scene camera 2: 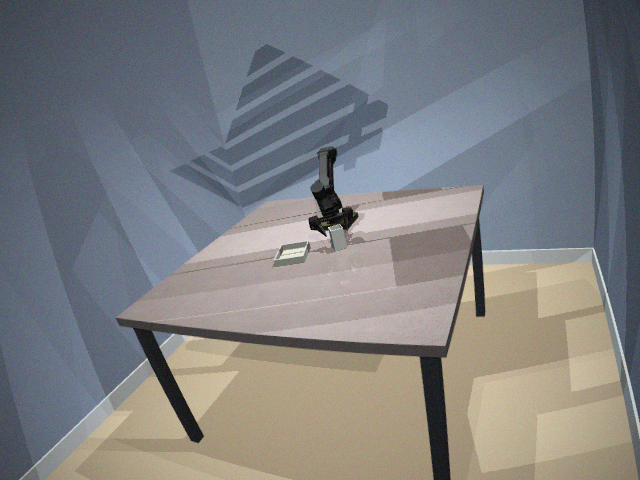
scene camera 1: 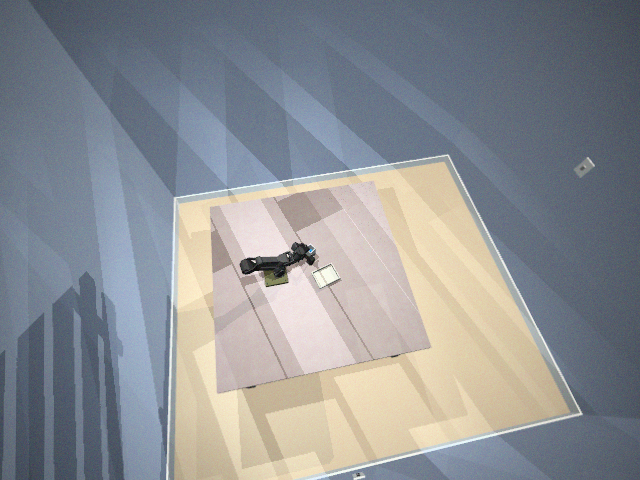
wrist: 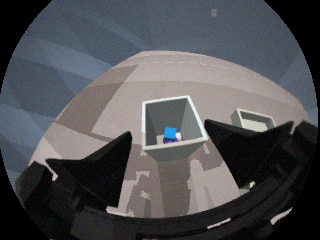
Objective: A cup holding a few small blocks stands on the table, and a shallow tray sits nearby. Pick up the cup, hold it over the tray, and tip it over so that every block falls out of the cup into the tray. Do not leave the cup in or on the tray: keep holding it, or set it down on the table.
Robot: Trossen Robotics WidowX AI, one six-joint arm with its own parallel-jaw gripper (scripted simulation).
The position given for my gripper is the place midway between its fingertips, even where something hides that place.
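Note:
In scene camera 2 I see my gripper (scene camera 2: 337, 233), which is open and holds nothing. The wrist view shows my gripper too (wrist: 168, 129), and there is also a square cup (wrist: 180, 113).

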